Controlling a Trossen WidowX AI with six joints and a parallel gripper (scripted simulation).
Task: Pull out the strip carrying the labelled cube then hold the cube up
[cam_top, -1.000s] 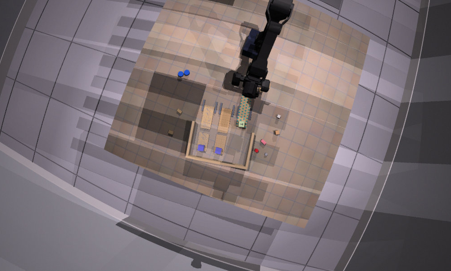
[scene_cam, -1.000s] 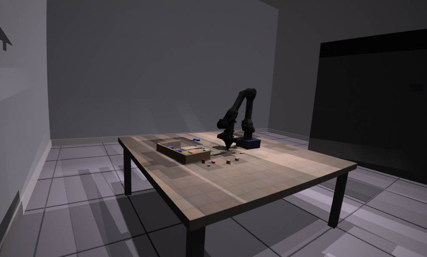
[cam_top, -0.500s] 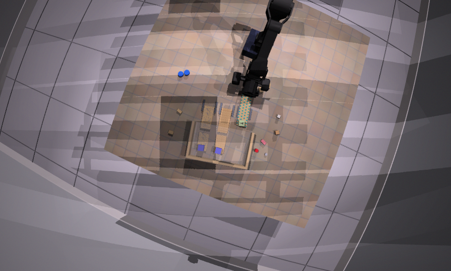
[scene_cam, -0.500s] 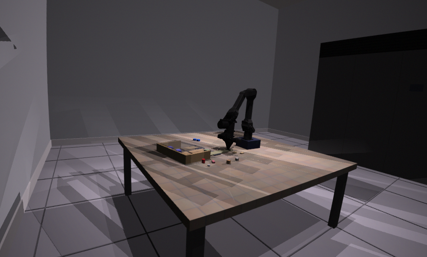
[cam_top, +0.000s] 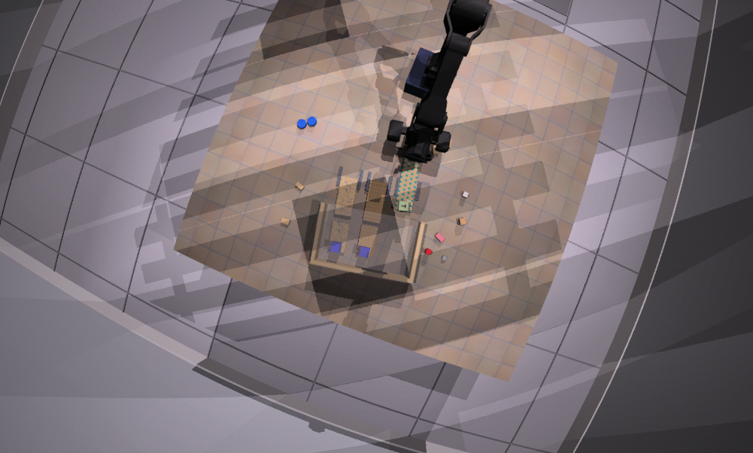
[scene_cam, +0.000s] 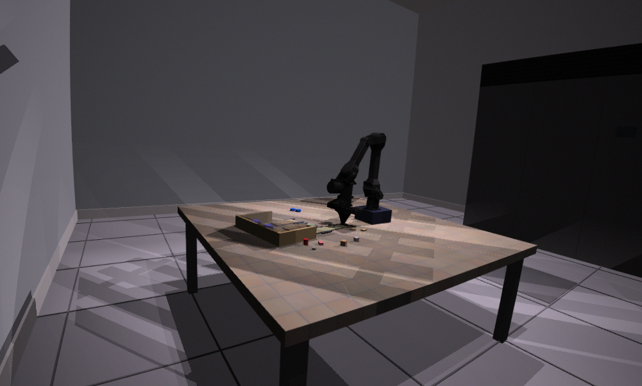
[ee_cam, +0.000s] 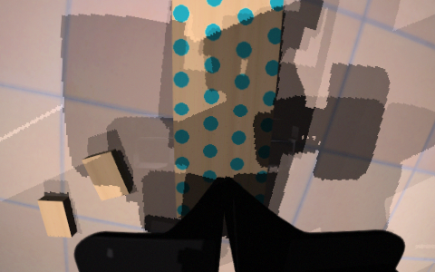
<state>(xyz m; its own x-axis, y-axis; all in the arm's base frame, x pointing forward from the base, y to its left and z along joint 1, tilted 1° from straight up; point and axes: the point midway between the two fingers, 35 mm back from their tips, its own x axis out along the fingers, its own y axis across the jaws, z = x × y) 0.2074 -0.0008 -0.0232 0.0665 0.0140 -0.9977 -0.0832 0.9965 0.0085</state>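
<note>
Right now the strip is 10 cm ahead of my gripper tip and 1 cm to the left of it. Also, from my gripper tip: tan cube (22 cm to the left, 20 cm ahead); then pink block (27 cm ahead, 16 cm to the left); then white cube (20 cm to the left, 11 cm ahead).
</note>
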